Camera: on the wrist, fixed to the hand. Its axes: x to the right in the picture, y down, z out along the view.
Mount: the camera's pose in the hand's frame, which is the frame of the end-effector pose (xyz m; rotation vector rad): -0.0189 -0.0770 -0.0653 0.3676 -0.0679 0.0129
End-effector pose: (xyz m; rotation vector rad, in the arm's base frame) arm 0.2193 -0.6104 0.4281 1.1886 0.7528 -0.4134
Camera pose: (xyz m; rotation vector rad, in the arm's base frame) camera 0.1359 -0.5772 0.3781 1.5136 0.6253 -0.5960
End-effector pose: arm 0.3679 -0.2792 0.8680 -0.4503 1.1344 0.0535
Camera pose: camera 0.3240 -0.3701 0.8869 -0.1128 1.0523 -0.1264
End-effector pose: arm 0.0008 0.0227 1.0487 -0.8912 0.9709 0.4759
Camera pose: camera 0.0124 -0.0741 1.0809 -0.5348 0.9635 0.3219
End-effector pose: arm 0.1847 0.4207 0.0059 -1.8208 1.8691 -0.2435
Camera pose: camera 0.2207 0.4182 0.1021 -1.5465 1.6608 -0.4803
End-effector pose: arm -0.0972 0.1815 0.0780 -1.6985 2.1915 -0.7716
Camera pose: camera -0.0625 0.2023 0.1724 -1.5008 1.8726 -1.0235
